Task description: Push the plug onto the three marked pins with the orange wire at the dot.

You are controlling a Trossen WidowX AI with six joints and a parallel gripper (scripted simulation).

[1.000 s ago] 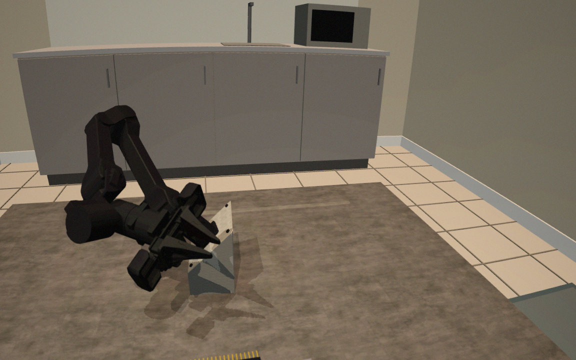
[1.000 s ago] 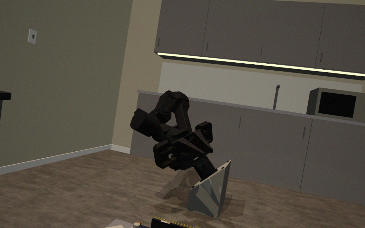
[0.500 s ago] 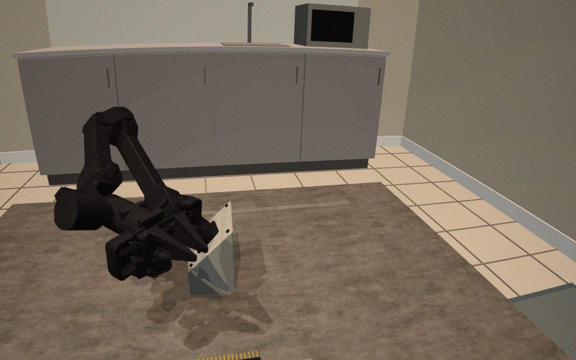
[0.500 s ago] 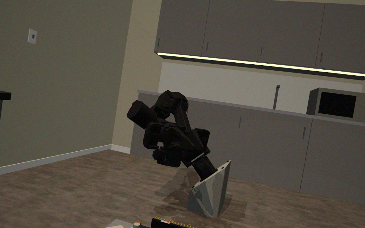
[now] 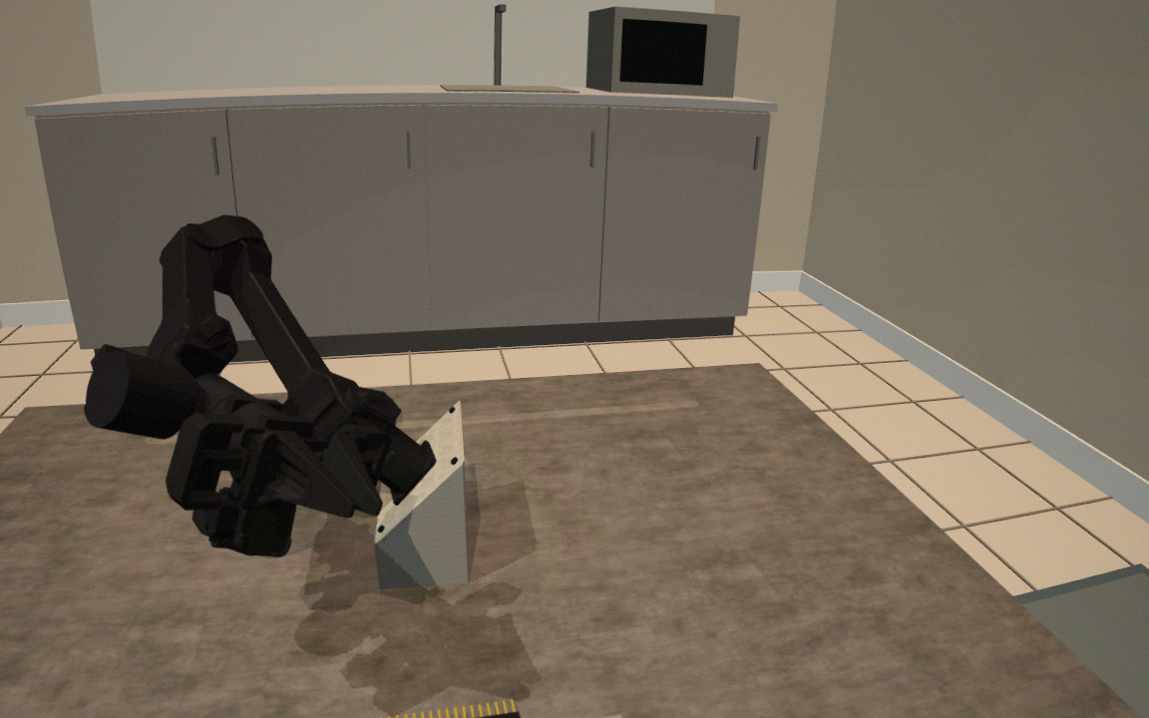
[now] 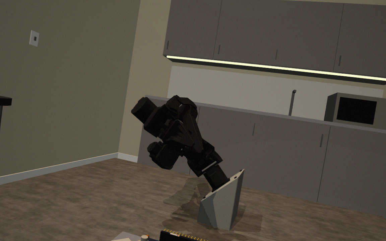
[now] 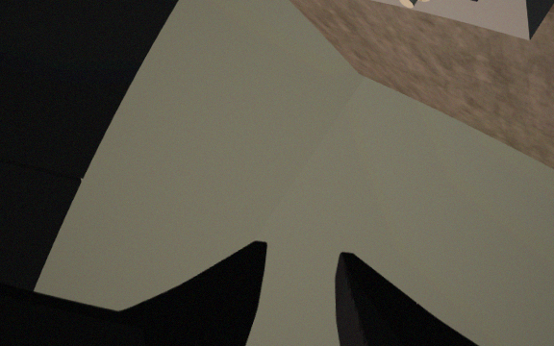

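Now: gripper tip 17 cm above the cream band, 5 cm short of it and 1 cm to the left of it. From my gripper tip the other things lie so: grey holder plate 22 cm below, 21 cm ahead, 1 cm to the left; then red dot 17 cm below, 5 cm ahead, 1 cm to the right.
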